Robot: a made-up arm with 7 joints. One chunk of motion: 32 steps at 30 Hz.
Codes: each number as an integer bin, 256 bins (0 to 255) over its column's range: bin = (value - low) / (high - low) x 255, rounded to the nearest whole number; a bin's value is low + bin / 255 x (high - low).
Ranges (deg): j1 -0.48..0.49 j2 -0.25..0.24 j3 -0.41..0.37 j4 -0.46..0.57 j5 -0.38..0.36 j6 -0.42..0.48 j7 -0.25..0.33
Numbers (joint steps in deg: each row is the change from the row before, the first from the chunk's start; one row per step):
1: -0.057 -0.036 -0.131 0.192 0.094 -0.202 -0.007
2: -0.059 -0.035 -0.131 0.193 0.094 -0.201 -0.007
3: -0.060 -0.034 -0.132 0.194 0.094 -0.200 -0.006
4: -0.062 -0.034 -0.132 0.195 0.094 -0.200 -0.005
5: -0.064 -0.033 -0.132 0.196 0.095 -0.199 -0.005
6: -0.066 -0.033 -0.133 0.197 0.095 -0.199 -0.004
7: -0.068 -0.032 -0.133 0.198 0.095 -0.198 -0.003
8: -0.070 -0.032 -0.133 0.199 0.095 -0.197 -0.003
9: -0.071 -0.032 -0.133 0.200 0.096 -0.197 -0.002
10: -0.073 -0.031 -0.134 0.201 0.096 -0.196 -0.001
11: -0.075 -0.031 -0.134 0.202 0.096 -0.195 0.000
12: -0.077 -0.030 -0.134 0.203 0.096 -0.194 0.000
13: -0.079 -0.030 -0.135 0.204 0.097 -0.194 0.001
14: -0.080 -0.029 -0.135 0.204 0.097 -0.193 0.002
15: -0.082 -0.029 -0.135 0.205 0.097 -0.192 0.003
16: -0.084 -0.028 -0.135 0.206 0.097 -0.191 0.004
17: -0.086 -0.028 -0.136 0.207 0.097 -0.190 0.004
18: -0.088 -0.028 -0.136 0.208 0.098 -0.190 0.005
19: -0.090 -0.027 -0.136 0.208 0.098 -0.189 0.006
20: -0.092 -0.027 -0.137 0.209 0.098 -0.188 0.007
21: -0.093 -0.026 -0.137 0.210 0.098 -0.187 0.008
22: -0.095 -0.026 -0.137 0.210 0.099 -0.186 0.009
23: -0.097 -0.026 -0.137 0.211 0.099 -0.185 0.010
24: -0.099 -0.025 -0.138 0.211 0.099 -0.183 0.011
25: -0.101 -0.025 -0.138 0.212 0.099 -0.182 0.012
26: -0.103 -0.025 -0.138 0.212 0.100 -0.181 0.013
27: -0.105 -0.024 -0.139 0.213 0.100 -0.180 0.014
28: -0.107 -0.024 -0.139 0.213 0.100 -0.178 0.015
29: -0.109 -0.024 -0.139 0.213 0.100 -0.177 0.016
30: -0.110 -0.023 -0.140 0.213 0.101 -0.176 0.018
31: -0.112 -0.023 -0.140 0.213 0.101 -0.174 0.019
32: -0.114 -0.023 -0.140 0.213 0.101 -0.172 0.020
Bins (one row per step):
1: 111 111 91 161 163 62 107
2: 111 112 91 162 163 62 107
3: 110 112 91 162 163 62 107
4: 110 112 91 162 163 62 108
5: 109 113 91 162 164 63 108
6: 109 113 91 163 164 63 108
7: 108 113 91 163 164 63 109
8: 108 113 91 163 164 63 109
9: 108 113 91 163 164 63 109
10: 107 114 90 164 164 63 109
11: 106 114 90 164 164 64 110
12: 106 114 90 164 164 64 110
13: 105 114 90 164 164 64 110
14: 105 115 90 164 164 64 111
15: 105 115 90 165 164 65 111
16: 104 116 90 165 164 65 112
17: 104 116 90 165 164 65 112
18: 103 116 90 165 165 65 112
19: 103 116 90 165 165 65 113
20: 102 116 89 166 165 66 113
21: 102 117 89 166 165 66 113
22: 101 117 89 166 165 66 114
23: 101 117 89 166 165 67 114
24: 100 117 89 166 165 67 115
25: 100 117 89 166 165 67 115
26: 99 117 89 166 165 68 116
27: 99 118 89 167 165 68 116
28: 98 118 89 167 165 69 117
29: 98 118 89 167 165 69 117
30: 97 118 88 167 166 69 118
31: 97 118 88 167 166 70 118
32: 96 118 88 167 166 70 119

